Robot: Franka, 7 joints.
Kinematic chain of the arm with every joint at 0, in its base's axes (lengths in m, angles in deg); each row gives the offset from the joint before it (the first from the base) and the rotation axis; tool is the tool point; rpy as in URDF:
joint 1: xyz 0 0 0.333 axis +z
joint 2: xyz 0 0 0 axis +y
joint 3: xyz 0 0 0.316 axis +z
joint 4: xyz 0.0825 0 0 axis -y
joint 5: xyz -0.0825 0 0.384 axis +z
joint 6: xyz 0 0 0 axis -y
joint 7: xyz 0.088 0 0 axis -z
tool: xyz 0 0 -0.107 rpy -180 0 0
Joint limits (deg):
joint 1: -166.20..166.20
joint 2: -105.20..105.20
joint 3: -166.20..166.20
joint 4: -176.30..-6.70
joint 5: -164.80..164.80
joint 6: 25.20..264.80
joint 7: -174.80..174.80
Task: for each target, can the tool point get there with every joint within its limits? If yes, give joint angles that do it. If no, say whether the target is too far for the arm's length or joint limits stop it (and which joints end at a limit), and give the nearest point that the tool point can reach.
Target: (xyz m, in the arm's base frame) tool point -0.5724 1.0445 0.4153
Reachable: no: too far | nearest point -0.4113 0.7505 0.3921 | short by 0.336 m
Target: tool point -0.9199 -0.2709 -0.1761
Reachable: no: too far | nearest point -0.7269 -0.2141 -0.0693 | short by 0.228 m
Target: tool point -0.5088 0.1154 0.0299
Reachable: yes | joints 44.04 -71.46 123.97 -115.75 -87.42 170.77 49.60
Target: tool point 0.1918 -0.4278 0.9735
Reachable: yes | joints 83.49 -51.38 -29.31 -34.48 -53.62 89.51 -7.55
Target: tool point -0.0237 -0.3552 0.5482
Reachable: yes | joints -40.18 -59.46 -52.46 -145.04 -125.06 170.95 75.37
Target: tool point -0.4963 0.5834 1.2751
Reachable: no: too far | nearest point -0.3507 0.4122 0.9987 | short by 0.356 m
